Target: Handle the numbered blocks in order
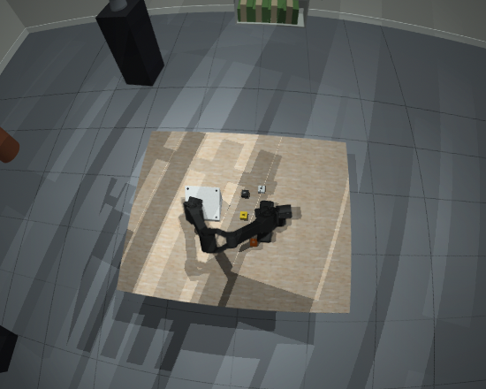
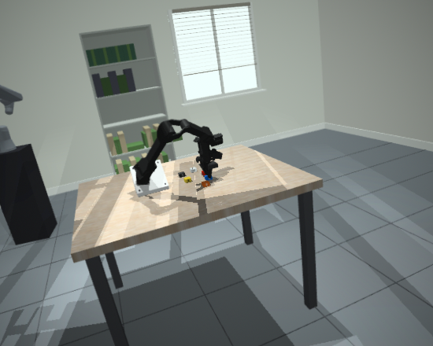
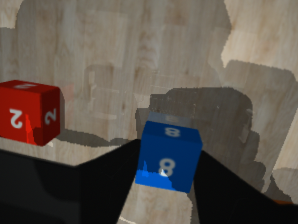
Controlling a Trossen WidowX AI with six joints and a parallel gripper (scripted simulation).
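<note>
Right now the yellow block is 110 mm behind my gripper tip and 30 mm to the left of it. Also, from my gripper tip: orange block 30 mm behind, 80 mm to the right; then red block 90 mm to the left; then blue block right at my gripper tip.
</note>
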